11 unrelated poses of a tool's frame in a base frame.
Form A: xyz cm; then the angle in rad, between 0 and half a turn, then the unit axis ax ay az.
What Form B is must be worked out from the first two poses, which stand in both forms.
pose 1, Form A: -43.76, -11.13, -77.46, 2.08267, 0.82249, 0.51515, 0.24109
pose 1, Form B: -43.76, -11.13, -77.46, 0.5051, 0.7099, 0.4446, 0.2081
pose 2, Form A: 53.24, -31.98, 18.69, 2.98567, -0.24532, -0.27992, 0.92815
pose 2, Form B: 53.24, -31.98, 18.69, 0.0779, -0.2446, -0.2791, 0.9253
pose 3, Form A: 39.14, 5.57, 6.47, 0.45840, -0.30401, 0.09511, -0.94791
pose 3, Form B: 39.14, 5.57, 6.47, 0.9738, -0.0691, 0.0216, -0.2154
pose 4, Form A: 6.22, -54.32, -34.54, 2.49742, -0.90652, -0.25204, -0.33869
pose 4, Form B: 6.22, -54.32, -34.54, 0.3165, -0.8599, -0.2391, -0.3213
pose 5, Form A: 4.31, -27.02, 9.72, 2.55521, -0.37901, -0.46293, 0.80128
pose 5, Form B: 4.31, -27.02, 9.72, 0.2890, -0.3628, -0.4432, 0.7671
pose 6, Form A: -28.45, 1.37, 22.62, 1.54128, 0.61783, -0.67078, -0.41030
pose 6, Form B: -28.45, 1.37, 22.62, 0.7175, 0.4304, -0.4673, -0.2858
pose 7, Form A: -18.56, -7.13, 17.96, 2.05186, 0.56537, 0.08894, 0.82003
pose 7, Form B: -18.56, -7.13, 17.96, 0.5183, 0.4835, 0.0761, 0.7013
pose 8, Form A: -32.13, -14.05, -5.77, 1.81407, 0.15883, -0.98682, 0.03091
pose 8, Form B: -32.13, -14.05, -5.77, 0.6161, 0.1251, -0.7773, 0.0243
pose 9, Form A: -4.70, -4.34, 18.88, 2.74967, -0.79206, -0.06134, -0.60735
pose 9, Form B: -4.70, -4.34, 18.88, 0.1947, -0.7769, -0.0602, -0.5957
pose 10, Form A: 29.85, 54.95, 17.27, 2.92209, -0.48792, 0.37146, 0.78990
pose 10, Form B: 29.85, 54.95, 17.27, 0.1095, -0.4850, 0.3692, 0.7852
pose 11, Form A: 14.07, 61.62, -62.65, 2.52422, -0.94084, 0.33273, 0.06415
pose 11, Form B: 14.07, 61.62, -62.65, 0.3038, -0.8964, 0.3170, 0.0611
